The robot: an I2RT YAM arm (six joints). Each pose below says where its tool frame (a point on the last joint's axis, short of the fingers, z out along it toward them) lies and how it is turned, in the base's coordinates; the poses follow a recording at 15 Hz.
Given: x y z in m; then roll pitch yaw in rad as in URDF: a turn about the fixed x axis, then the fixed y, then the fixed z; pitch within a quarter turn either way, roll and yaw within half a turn.
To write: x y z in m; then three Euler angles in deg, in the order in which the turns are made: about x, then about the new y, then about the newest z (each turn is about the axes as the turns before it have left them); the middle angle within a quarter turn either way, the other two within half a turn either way. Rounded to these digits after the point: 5 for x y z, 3 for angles.
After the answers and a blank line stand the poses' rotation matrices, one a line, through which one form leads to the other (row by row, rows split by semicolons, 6 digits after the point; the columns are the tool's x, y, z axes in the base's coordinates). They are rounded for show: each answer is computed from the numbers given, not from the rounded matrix.
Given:
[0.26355 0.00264 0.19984 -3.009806 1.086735 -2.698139]
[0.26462 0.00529 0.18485 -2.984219 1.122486 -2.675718]
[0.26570 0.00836 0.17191 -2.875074 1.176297 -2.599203]
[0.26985 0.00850 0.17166 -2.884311 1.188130 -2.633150]
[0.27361 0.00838 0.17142 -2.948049 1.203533 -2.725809]
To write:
[0.26355 0.00264 0.19984 -150.805 58.097 142.696]
[0.26462 0.00529 0.18485 -148.748 59.950 140.655]
[0.26570 0.00836 0.17191 -147.729 63.991 138.649]
[0.26985 0.00850 0.17166 -149.292 65.166 140.949]
[0.27361 0.00838 0.17142 -151.166 66.283 144.749]

-0.420364 -0.320282 0.848948; -0.199676 0.945346 0.257779; -0.885112 -0.061153 -0.461342
-0.387251 -0.317468 0.865593; -0.194705 0.945833 0.259789; -0.901181 -0.067931 -0.428087
-0.329184 -0.289712 0.898724; -0.198393 0.951746 0.234136; -0.923189 -0.101227 -0.370776
-0.326162 -0.264605 0.907526; -0.181775 0.959665 0.214477; -0.927672 -0.095011 -0.361105
-0.328470 -0.232149 0.915540; -0.145028 0.970226 0.193983; -0.933313 -0.069061 -0.352358

